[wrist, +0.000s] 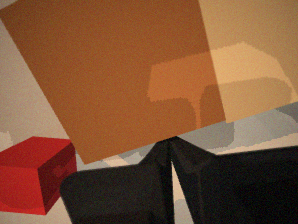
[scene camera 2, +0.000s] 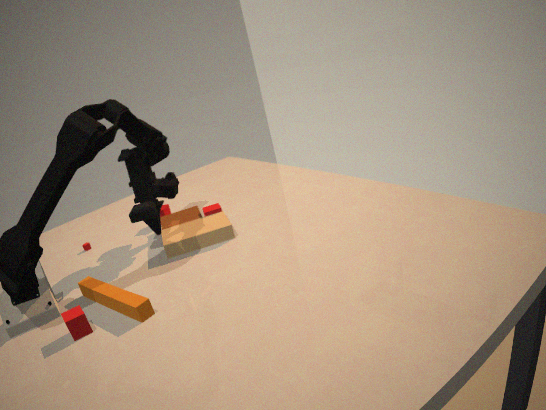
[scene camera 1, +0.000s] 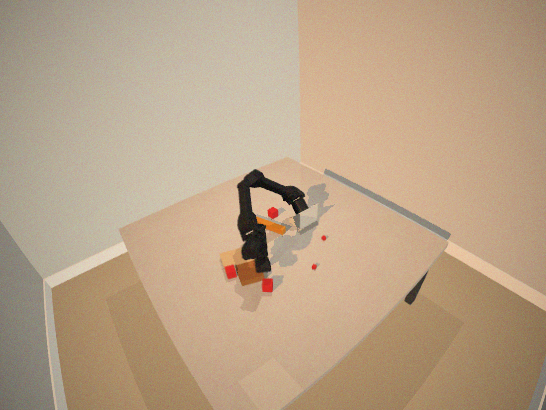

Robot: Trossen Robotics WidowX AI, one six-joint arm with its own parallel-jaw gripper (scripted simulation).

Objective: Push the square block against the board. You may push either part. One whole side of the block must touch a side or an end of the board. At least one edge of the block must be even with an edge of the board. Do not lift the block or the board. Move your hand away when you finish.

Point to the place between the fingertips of my gripper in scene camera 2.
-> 159,234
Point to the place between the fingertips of my gripper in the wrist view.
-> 167,139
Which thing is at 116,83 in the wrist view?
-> A brown square block.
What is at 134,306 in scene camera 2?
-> A long orange bar.
